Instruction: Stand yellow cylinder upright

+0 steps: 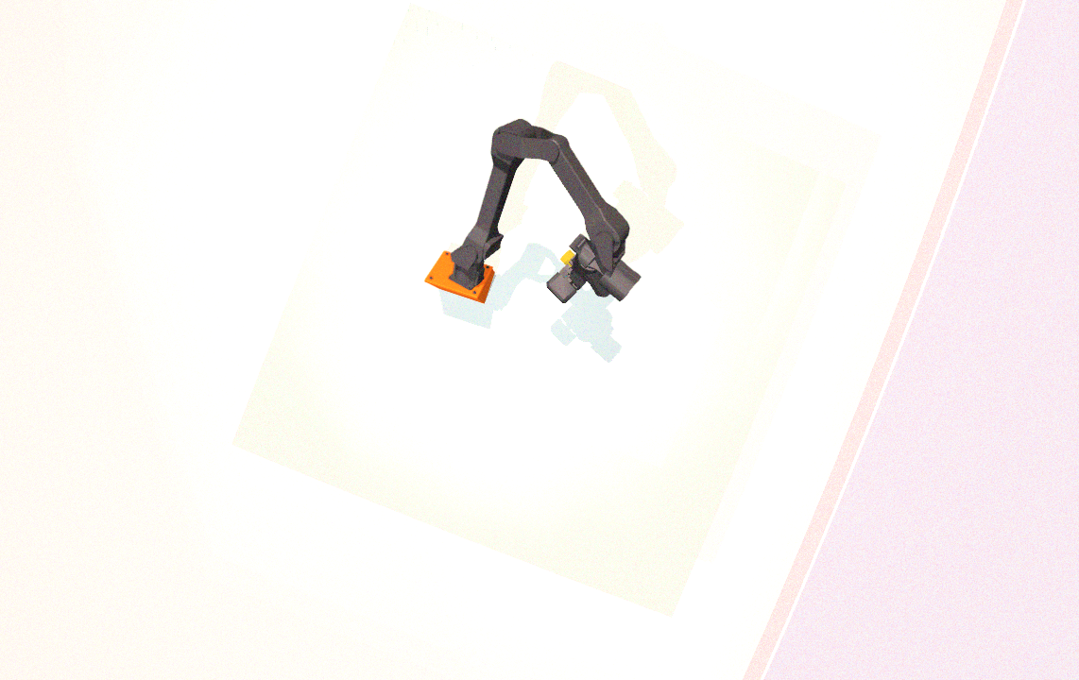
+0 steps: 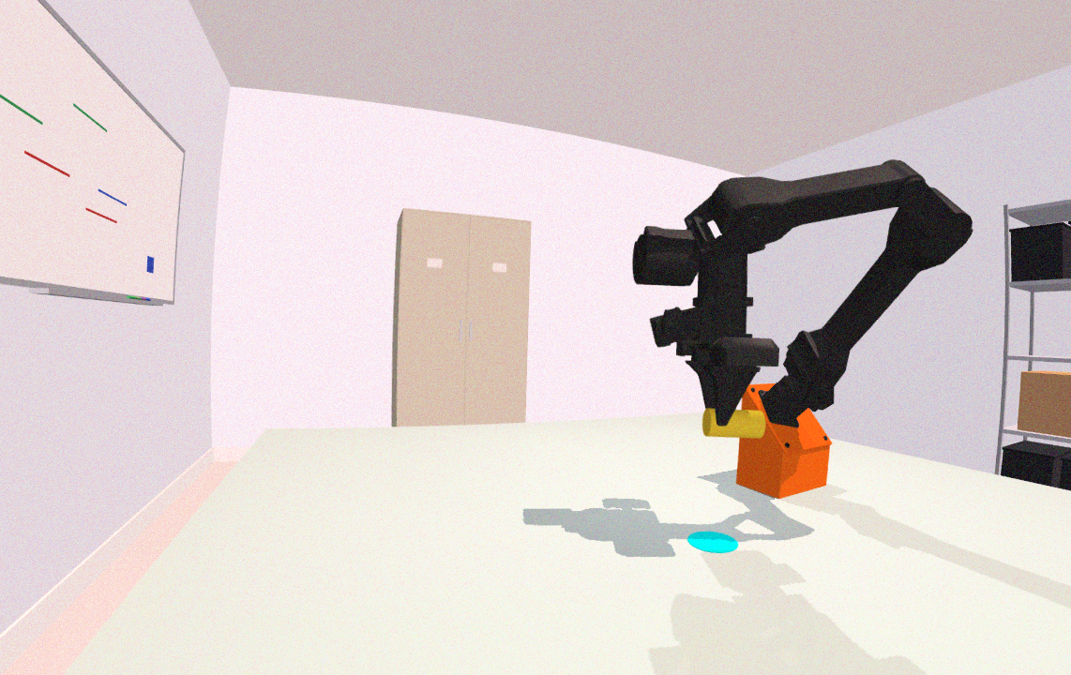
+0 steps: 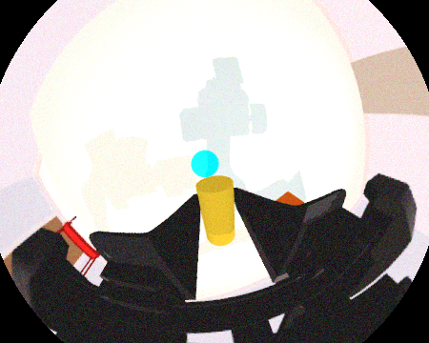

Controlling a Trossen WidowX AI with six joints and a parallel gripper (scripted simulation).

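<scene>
Now: the cyan circle 14 cm below my gripper tip and 1 cm to the left of it. From my gripper tip the other things lie so: yellow cylinder (2 cm behind, 1 cm to the left).
</scene>
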